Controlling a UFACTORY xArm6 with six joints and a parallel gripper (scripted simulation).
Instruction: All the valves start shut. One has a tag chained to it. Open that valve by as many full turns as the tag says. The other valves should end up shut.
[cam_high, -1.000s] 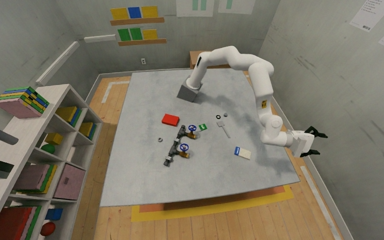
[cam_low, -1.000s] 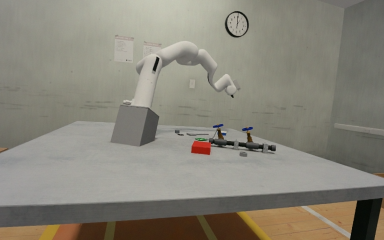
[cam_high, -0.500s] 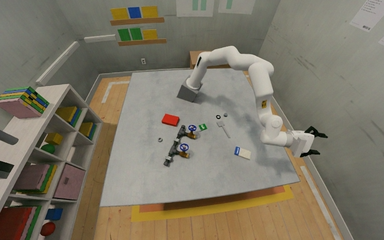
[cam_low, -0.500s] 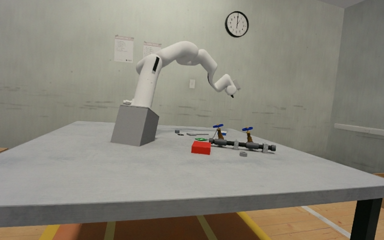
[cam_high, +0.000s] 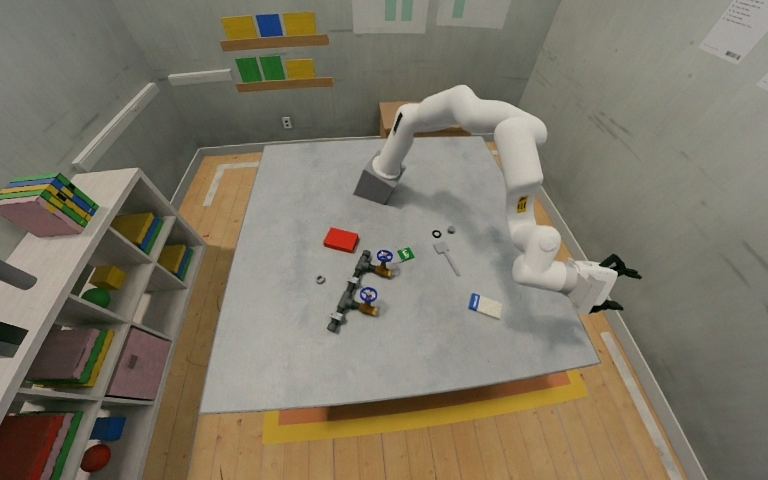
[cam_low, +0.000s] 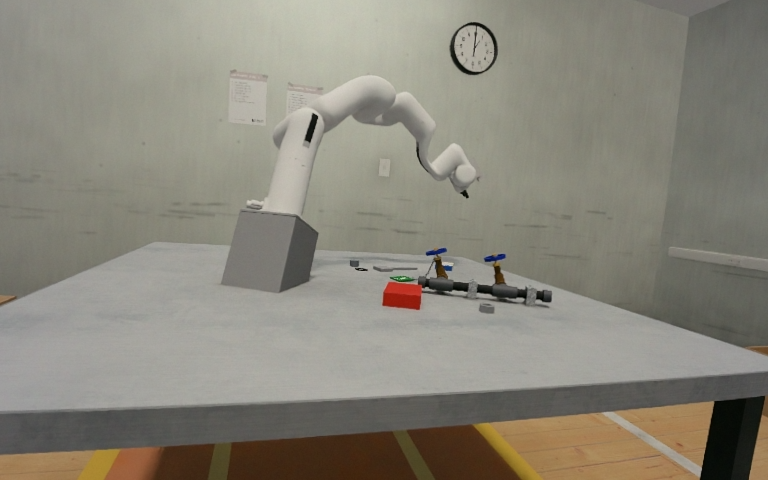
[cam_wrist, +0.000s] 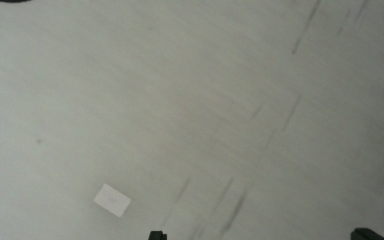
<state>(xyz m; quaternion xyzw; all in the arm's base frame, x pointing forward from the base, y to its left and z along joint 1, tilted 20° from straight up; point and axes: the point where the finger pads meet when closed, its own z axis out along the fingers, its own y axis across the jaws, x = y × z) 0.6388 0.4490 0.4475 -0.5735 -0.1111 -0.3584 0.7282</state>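
Now: the green tag 49 cm to the right of my hand, 33 cm below it and 32 cm behind it. Also, from my hand: white-and-blue card 33 cm below, 23 cm to the right, 10 cm behind; grey cylinder 44 cm behind, 32 cm below, 29 cm to the right; grey flat tool 33 cm to the right, 33 cm below, 32 cm behind.
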